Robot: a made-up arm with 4 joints. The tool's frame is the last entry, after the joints.
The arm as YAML. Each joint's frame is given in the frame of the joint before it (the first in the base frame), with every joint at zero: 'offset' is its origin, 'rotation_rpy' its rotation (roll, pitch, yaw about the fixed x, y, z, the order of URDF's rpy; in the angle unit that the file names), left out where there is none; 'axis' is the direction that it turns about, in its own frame. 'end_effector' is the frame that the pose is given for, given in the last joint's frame.
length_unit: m
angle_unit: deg
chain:
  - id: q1
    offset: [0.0, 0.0, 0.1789]
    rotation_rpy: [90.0, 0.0, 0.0]
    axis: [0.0, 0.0, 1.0]
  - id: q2
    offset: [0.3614, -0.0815, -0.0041]
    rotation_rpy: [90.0, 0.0, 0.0]
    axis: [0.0, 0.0, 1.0]
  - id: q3
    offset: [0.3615, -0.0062, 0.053]
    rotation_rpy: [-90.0, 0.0, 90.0]
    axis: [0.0, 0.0, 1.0]
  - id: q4
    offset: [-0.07, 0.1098, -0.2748]
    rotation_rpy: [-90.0, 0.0, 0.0]
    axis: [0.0, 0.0, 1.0]
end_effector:
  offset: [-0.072, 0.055, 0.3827]
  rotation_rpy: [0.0, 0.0, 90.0]
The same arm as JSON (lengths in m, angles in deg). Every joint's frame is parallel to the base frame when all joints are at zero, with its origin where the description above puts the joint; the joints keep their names.
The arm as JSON. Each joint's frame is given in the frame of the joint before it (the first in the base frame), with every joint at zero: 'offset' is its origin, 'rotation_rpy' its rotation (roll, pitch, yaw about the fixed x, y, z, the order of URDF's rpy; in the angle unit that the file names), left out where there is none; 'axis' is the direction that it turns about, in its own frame. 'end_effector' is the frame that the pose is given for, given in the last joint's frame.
{
  "length_unit": "m",
  "angle_unit": "deg",
  "chain": [
    {
      "id": "q1",
      "offset": [
        0.0,
        0.0,
        0.1789
      ],
      "axis": "-y"
    },
    {
      "id": "q2",
      "offset": [
        0.3614,
        0.0041,
        -0.0815
      ],
      "axis": "-z"
    },
    {
      "id": "q3",
      "offset": [
        0.3615,
        0.0062,
        -0.053
      ],
      "axis": "-x"
    },
    {
      "id": "q4",
      "offset": [
        0.2748,
        0.07,
        0.1098
      ],
      "axis": "+z"
    }
  ],
  "end_effector": {
    "offset": [
      0.055,
      0.072,
      0.3827
    ]
  }
}

